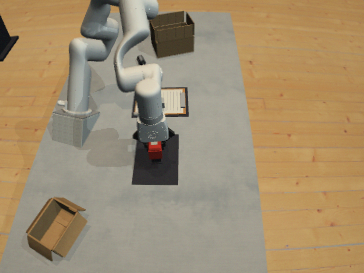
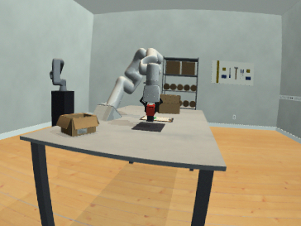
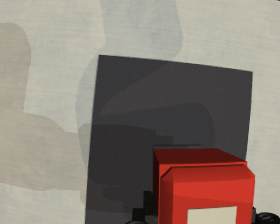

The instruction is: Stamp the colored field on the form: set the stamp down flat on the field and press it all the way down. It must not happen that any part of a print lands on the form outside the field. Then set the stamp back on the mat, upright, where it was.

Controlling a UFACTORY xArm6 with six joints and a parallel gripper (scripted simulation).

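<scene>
My gripper is now 1 cm to the right of the dark mat and 10 cm above it. Also, from my hand: black object 12 cm behind, 58 cm to the left, 9 cm below; red stamp 2 cm below.
</scene>
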